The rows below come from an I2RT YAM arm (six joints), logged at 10 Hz.
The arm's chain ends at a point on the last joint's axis. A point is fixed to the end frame.
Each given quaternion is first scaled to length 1.
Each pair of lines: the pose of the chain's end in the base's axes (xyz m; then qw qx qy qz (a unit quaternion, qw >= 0)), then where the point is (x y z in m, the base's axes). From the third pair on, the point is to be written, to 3 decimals.
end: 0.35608 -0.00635 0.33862 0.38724 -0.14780 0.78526 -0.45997
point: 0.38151 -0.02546 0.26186
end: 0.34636 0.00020 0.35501 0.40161 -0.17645 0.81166 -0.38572
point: 0.36957 -0.00664 0.27552
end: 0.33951 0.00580 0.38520 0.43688 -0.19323 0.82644 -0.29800
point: 0.363 0.014 0.306
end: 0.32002 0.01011 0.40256 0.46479 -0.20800 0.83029 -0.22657
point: 0.342 0.030 0.325
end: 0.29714 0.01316 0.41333 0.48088 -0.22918 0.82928 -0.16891
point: 0.317 0.041 0.338
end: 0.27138 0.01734 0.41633 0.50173 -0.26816 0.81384 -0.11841
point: 0.288 0.052 0.342
